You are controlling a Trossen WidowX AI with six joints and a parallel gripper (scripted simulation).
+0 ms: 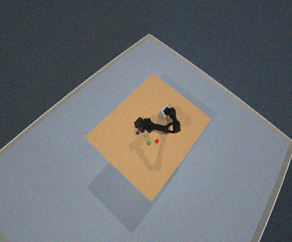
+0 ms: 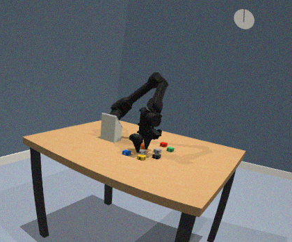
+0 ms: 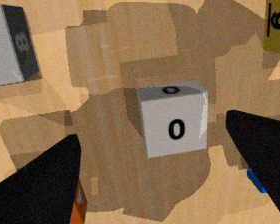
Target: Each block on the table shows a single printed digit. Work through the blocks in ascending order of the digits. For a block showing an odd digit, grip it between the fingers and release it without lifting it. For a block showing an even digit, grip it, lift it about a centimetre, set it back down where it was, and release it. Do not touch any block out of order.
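Right now the white block is 10 mm to the right of my gripper tip. From my gripper tip the other things lie so: blue block: 50 mm behind, 80 mm to the right; then orange block: 40 mm behind, 70 mm to the left; then grey block: 60 mm ahead, 70 mm to the left.
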